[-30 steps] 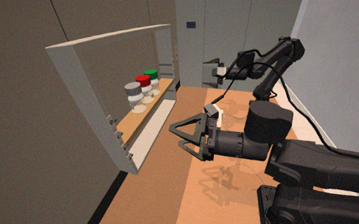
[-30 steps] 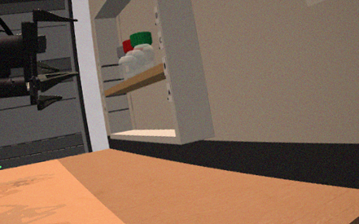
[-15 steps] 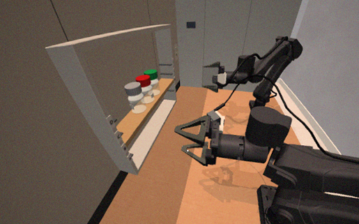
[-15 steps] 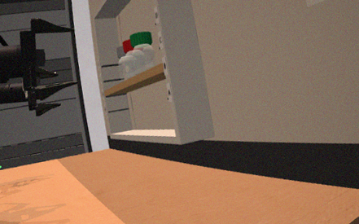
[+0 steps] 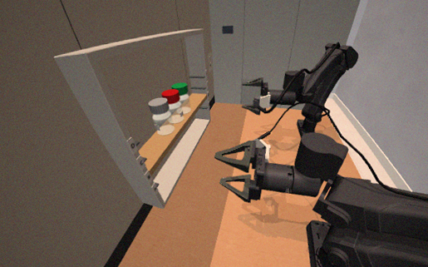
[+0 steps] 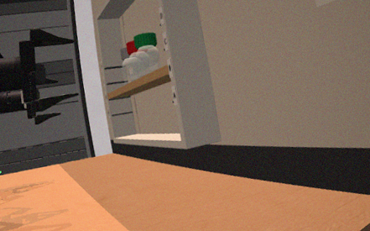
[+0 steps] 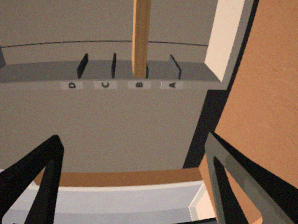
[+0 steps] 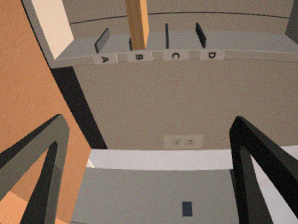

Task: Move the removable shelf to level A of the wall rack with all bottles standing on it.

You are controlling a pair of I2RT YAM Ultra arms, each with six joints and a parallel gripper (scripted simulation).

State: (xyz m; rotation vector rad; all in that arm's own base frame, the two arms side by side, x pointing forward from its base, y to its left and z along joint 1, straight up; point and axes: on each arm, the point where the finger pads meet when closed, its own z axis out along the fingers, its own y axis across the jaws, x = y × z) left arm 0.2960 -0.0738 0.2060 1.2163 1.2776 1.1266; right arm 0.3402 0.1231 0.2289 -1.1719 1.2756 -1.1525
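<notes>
My left gripper is now 22 cm short of the grey-capped bottle, 10 cm to the left of it and 4 cm below it. The rest, counted from my left hand: green-capped bottle: 23 cm ahead, 23 cm to the right, 4 cm above; wall rack: 22 cm ahead, 17 cm to the right, 5 cm above; wooden shelf: 22 cm ahead, 17 cm to the right, 2 cm below.
</notes>
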